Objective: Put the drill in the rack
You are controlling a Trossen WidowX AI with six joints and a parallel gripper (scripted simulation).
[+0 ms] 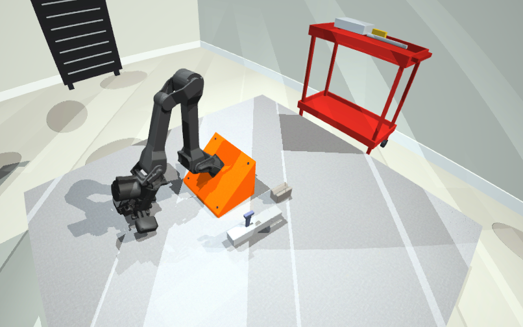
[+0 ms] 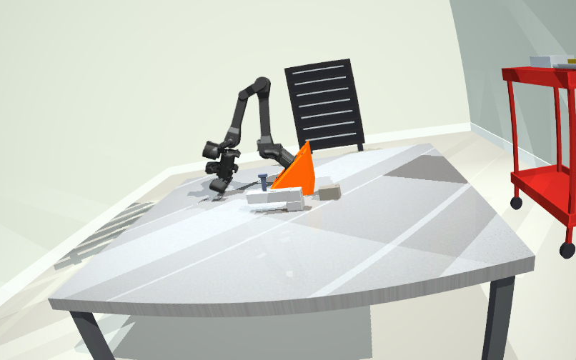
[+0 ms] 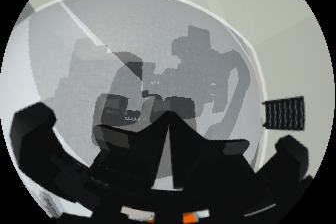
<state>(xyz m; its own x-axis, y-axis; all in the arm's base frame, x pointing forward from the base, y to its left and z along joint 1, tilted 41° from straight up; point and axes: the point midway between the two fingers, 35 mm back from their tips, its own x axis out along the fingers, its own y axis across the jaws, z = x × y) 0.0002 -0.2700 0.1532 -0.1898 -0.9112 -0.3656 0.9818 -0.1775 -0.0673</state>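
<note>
Now: gripper tip 280 mm to the right of the blue key, 270 mm short of it and 90 mm below it. From my gripper tip the other things lie so: drill (330 mm to the left, 280 mm ahead, 40 mm above); grey rack (480 mm to the left, 200 mm ahead, 10 mm above); housing block (310 mm to the left, 280 mm ahead, 40 mm above).
</note>
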